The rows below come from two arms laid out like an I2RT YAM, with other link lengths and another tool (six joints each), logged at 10 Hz.
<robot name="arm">
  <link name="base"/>
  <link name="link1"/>
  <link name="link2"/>
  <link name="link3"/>
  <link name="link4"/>
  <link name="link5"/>
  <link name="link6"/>
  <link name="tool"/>
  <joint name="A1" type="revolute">
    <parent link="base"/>
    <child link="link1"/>
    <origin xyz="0 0 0.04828"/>
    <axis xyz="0 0 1"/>
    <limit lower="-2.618" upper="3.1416"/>
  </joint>
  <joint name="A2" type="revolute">
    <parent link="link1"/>
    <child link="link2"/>
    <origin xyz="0.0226 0.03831 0.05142" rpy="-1.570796 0 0"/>
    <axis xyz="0 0 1"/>
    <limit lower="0" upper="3.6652"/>
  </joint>
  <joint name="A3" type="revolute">
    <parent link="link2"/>
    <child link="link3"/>
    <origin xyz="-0.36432 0 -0.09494" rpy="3.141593 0 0"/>
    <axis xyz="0 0 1"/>
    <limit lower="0" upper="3.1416"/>
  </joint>
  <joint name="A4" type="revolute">
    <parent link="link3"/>
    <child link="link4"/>
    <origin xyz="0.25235 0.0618 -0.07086"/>
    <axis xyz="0 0 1"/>
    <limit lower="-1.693" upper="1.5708"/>
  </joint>
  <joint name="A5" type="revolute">
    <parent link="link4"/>
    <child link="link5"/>
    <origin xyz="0.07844 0.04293 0.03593" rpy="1.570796 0 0"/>
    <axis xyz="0 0 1"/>
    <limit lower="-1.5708" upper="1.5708"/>
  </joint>
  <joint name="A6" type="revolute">
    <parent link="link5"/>
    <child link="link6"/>
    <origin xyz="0.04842 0 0.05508" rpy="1.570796 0 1.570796"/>
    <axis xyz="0 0 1"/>
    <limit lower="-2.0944" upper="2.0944"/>
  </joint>
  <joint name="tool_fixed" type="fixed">
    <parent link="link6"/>
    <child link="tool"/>
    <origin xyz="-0.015 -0.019 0.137" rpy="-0.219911 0 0.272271"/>
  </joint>
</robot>
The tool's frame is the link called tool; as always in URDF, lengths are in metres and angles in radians.
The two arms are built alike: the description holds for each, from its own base.
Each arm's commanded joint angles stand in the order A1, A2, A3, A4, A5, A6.
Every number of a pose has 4 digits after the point. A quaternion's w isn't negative.
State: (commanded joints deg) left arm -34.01 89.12 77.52 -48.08 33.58 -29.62; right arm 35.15 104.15 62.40 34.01 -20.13 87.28
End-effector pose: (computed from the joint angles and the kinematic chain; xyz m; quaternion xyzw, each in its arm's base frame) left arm 0.2707 -0.3100 0.2605 0.4466 -0.8320 0.2438 0.2210; right arm 0.4746 0.3647 0.2999 -0.3135 0.6591 0.4589 0.5067
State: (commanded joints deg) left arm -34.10 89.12 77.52 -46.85 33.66 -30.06; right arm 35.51 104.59 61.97 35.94 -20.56 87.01
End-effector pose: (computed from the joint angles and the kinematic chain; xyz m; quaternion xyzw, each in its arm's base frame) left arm 0.2738 -0.3131 0.2631 0.4451 -0.8309 0.2523 0.2187; right arm 0.4723 0.3694 0.3006 -0.3202 0.6501 0.4625 0.5108
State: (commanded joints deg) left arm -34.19 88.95 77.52 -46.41 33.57 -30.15; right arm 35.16 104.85 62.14 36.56 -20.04 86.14
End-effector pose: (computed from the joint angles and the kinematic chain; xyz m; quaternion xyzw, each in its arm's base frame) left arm 0.2744 -0.3139 0.2651 0.4436 -0.8311 0.2563 0.2162; right arm 0.4770 0.3665 0.3024 -0.3215 0.6479 0.4544 0.5200
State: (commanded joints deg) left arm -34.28 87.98 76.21 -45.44 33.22 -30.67; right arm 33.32 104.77 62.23 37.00 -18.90 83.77
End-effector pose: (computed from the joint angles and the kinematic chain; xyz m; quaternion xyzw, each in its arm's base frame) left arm 0.2715 -0.3114 0.2642 0.4460 -0.8296 0.2594 0.2134; right arm 0.4909 0.3490 0.3067 -0.3208 0.6485 0.4283 0.5413
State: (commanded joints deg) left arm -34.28 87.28 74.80 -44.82 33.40 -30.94; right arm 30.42 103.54 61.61 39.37 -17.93 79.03
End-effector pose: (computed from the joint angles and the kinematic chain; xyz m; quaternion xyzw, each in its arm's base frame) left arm 0.2671 -0.3090 0.2607 0.4473 -0.8284 0.2589 0.2161; right arm 0.5042 0.3197 0.3258 -0.3304 0.6335 0.3848 0.5844
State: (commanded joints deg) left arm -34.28 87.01 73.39 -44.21 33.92 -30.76; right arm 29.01 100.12 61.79 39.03 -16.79 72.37
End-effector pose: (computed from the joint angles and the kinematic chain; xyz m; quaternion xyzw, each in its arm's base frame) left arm 0.2630 -0.3081 0.2550 0.4455 -0.8288 0.2563 0.2213; right arm 0.5004 0.2991 0.3614 -0.3569 0.6093 0.3328 0.6251
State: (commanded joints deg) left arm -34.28 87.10 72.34 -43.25 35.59 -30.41; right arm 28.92 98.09 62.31 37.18 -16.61 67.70
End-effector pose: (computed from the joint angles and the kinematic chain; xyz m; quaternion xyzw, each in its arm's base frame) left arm 0.2592 -0.3113 0.2517 0.4368 -0.8294 0.2590 0.2329; right arm 0.4927 0.2950 0.3783 -0.3821 0.5967 0.3028 0.6374
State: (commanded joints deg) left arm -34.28 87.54 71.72 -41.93 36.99 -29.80; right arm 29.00 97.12 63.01 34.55 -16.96 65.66
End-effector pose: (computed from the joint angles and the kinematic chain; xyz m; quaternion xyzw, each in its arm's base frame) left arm 0.2590 -0.3161 0.2497 0.4261 -0.8312 0.2647 0.2398; right arm 0.4883 0.2955 0.3822 -0.3962 0.5968 0.2930 0.6332
